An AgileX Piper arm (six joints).
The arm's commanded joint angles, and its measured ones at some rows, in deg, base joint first. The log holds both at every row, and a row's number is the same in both.
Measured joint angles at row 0:
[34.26 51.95 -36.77 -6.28 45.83 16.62]
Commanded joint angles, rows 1 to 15:
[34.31 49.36 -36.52 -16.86 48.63 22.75]
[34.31 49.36 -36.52 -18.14 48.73 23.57]
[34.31 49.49 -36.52 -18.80 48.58 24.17]
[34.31 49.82 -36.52 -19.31 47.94 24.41]
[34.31 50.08 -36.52 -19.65 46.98 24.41]
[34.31 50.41 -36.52 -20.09 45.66 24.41]
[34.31 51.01 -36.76 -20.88 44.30 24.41]
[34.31 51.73 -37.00 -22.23 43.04 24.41]
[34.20 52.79 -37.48 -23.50 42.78 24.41]
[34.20 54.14 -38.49 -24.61 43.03 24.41]
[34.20 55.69 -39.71 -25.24 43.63 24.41]
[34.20 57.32 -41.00 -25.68 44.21 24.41]
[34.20 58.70 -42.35 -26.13 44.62 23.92]
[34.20 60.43 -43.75 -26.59 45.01 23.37]
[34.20 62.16 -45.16 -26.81 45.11 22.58]
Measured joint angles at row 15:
[34.26 56.84 -40.45 -24.33 44.67 24.01]
